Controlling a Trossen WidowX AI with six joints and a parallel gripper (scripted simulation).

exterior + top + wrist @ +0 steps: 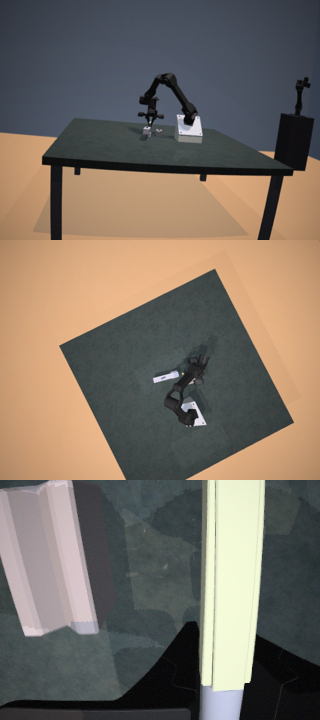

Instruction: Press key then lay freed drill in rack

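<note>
Right now the drill is 40 mm to the left of my gripper tip and 40 mm above it. From my gripper tip the other things lie so: rack: 70 mm behind, 40 mm to the left, 30 mm below; housing: 200 mm to the left, 20 mm ahead.
</note>
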